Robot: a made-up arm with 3 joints. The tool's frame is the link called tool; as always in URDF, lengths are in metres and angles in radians. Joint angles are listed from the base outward. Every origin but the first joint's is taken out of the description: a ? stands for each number. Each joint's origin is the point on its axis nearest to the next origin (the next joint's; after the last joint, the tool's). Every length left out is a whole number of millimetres.
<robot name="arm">
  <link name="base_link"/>
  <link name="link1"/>
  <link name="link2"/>
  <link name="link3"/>
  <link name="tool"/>
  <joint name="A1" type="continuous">
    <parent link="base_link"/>
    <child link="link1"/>
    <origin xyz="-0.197 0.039 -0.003" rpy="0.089 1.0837 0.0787"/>
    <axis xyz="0 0 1"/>
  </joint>
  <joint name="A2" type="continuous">
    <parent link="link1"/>
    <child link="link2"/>
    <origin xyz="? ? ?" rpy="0 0.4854 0"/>
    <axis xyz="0 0 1"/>
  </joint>
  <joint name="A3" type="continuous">
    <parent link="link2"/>
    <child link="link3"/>
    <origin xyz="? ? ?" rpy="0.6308 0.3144 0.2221"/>
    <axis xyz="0 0 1"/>
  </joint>
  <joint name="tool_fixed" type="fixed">
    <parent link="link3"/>
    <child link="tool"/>
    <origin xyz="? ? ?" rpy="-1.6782 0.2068 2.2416"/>
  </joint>
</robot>
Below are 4 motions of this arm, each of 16 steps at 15 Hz.
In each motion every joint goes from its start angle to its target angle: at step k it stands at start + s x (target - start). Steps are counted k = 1, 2, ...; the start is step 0. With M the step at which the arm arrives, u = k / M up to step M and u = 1 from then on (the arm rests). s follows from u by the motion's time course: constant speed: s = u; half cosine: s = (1 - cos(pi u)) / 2; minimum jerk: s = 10 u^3 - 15 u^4 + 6 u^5.
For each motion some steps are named. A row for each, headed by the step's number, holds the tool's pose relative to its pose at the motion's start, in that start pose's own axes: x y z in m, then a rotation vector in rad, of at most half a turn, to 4 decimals.
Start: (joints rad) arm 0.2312 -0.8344 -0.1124
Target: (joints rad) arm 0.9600 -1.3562 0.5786
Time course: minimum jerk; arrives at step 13
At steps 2, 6, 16:
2: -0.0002 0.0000 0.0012 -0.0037 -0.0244 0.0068
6: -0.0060 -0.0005 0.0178 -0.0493 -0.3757 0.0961
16: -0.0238 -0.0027 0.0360 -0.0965 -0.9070 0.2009

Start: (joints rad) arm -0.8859 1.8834 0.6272
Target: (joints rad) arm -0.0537 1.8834 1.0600
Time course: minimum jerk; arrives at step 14
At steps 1, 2, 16:
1: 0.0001 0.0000 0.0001 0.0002 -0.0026 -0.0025
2: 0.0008 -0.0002 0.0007 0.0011 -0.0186 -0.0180
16: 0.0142 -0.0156 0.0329 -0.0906 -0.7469 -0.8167

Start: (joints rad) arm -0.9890 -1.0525 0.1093
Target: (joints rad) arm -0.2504 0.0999 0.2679
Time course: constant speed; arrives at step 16
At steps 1, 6, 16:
1: 0.0022 0.0006 0.0043 0.0465 -0.1133 -0.0114
6: 0.0045 -0.0001 0.0287 0.3011 -0.6680 -0.0737
16: -0.0275 -0.0208 0.0605 0.9459 -1.6913 -0.2377

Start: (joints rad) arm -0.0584 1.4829 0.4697
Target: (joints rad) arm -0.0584 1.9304 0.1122
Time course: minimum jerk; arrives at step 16
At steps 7, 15, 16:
7: 0.0027 0.0007 -0.0030 0.0918 -0.0076 -0.0603
15: 0.0084 0.0032 -0.0063 0.2521 -0.0275 -0.1296
16: 0.0084 0.0032 -0.0063 0.2527 -0.0276 -0.1298

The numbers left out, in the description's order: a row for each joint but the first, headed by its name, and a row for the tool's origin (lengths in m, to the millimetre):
A2: -0.034 0.006 0
A3: 0.026 0.012 0
tool: -0.025 0.048 0

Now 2 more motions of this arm.
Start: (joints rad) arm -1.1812 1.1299 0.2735
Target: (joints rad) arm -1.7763 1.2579 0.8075
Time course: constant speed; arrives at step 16
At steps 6, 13, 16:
6: -0.0050 -0.0023 0.0037 -0.1662 -0.1295 0.0945
13: -0.0123 -0.0027 0.0090 -0.3265 -0.2860 0.2425
16: -0.0160 -0.0025 0.0115 -0.3822 -0.3536 0.3169

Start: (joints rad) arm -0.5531 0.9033 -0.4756
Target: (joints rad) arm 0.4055 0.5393 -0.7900
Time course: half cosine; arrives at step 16
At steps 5, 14, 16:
5: -0.0005 0.0086 0.0055 0.1411 0.0158 0.0588
14: -0.0116 0.0328 0.0300 0.5425 0.0465 0.3643
16: -0.0126 0.0337 0.0315 0.5595 0.0466 0.3840

